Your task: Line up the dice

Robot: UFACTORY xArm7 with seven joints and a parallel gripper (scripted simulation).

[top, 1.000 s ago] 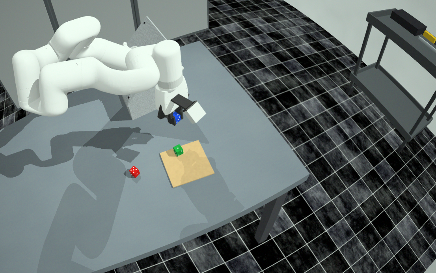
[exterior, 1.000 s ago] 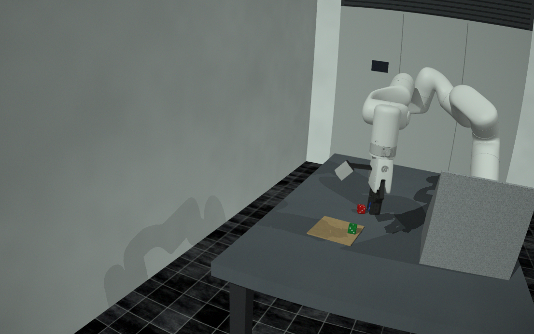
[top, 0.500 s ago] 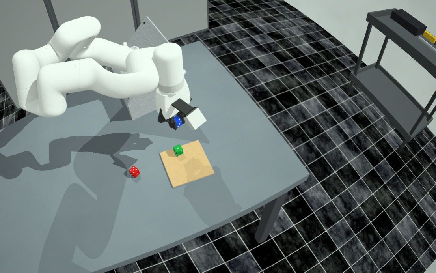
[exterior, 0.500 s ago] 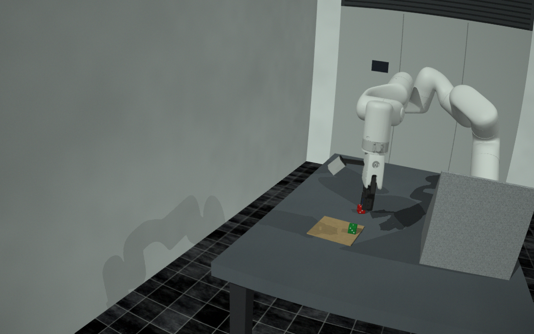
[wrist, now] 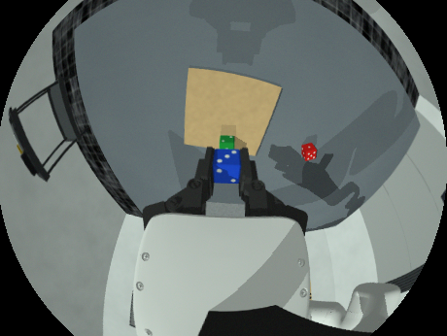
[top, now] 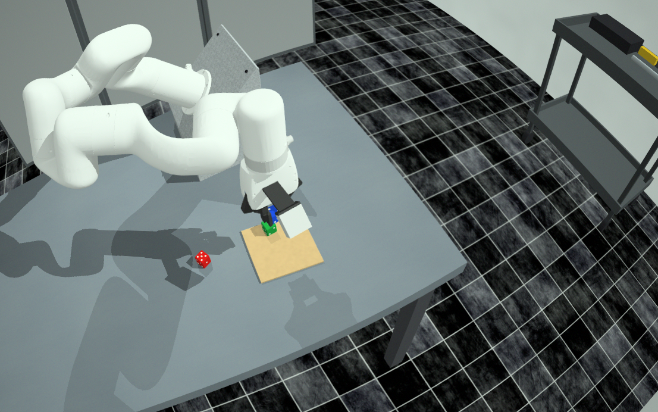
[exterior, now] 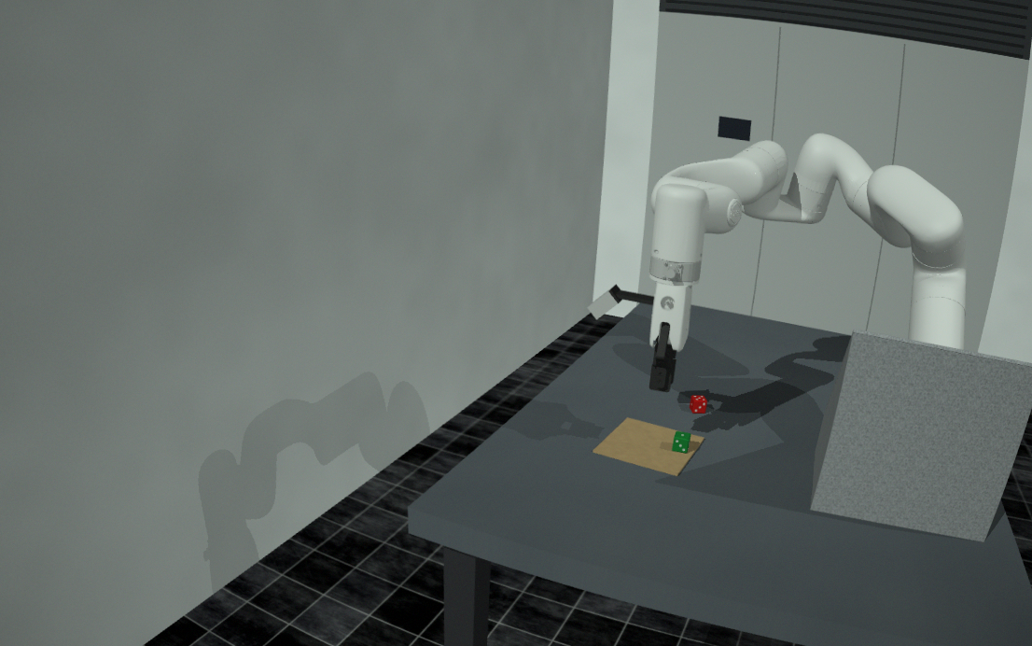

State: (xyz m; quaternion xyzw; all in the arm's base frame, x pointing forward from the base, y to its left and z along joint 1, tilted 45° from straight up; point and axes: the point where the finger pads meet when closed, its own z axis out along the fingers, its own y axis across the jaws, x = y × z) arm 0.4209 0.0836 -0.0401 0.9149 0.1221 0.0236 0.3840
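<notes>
Right now the tan mat is 12 cm below my hand. Round my hand: red die 2 cm behind, 18 cm to the right, 11 cm below; green die 5 cm behind, 1 cm to the right, 11 cm below; blue die 1 cm below.
</notes>
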